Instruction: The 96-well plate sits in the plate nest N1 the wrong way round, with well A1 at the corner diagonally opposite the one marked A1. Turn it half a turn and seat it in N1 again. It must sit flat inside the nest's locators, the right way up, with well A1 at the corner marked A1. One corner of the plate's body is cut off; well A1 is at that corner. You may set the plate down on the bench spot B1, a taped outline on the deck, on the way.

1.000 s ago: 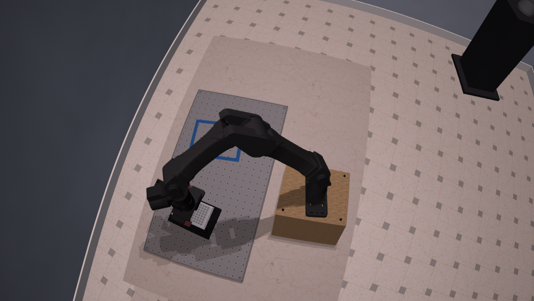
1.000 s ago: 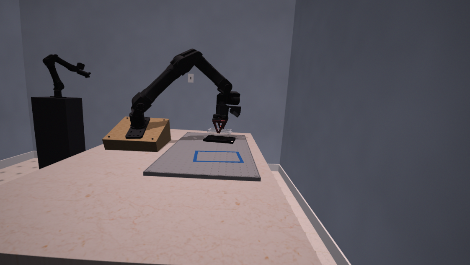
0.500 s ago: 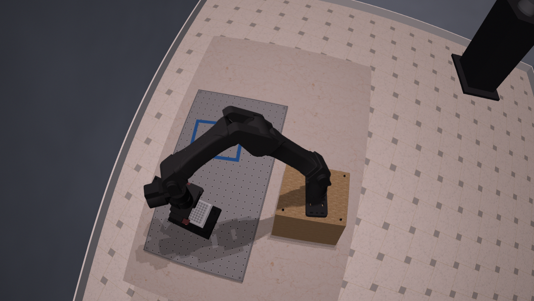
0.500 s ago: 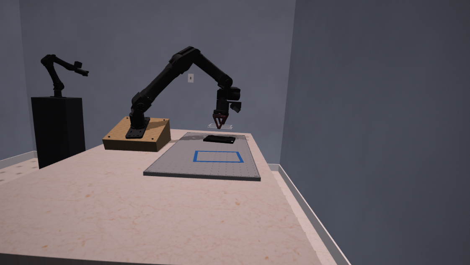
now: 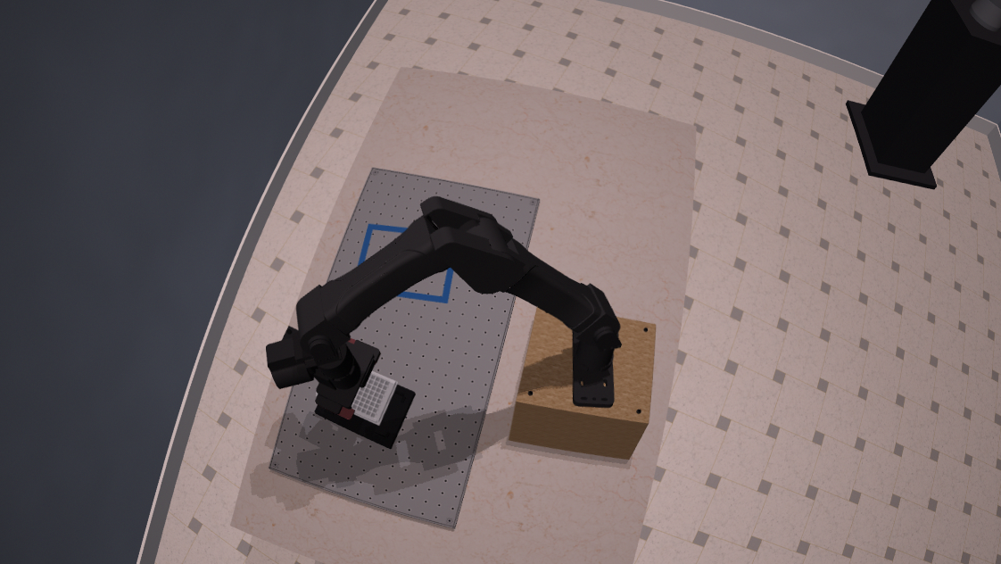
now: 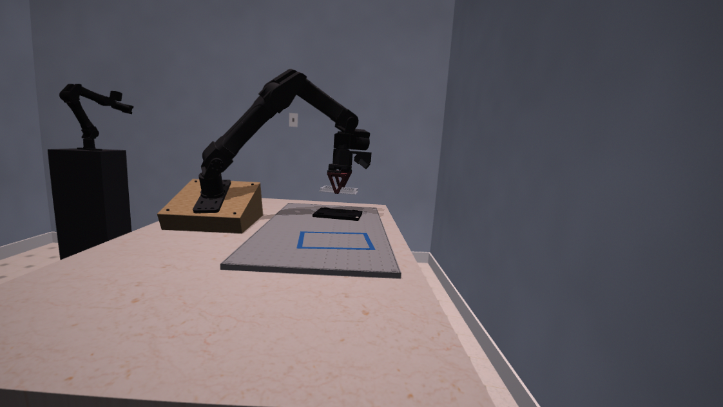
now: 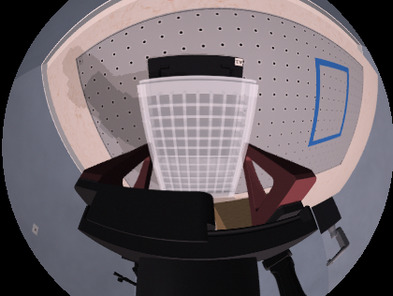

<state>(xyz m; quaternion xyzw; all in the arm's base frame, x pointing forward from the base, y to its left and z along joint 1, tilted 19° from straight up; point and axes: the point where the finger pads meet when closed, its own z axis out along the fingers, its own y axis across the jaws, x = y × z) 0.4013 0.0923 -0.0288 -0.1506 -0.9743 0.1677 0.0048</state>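
The 96-well plate is right at my hand. Round my hand: black plate nest N1 (90 mm below); A1 label (80 mm below, 70 mm to the right, 60 mm ahead).
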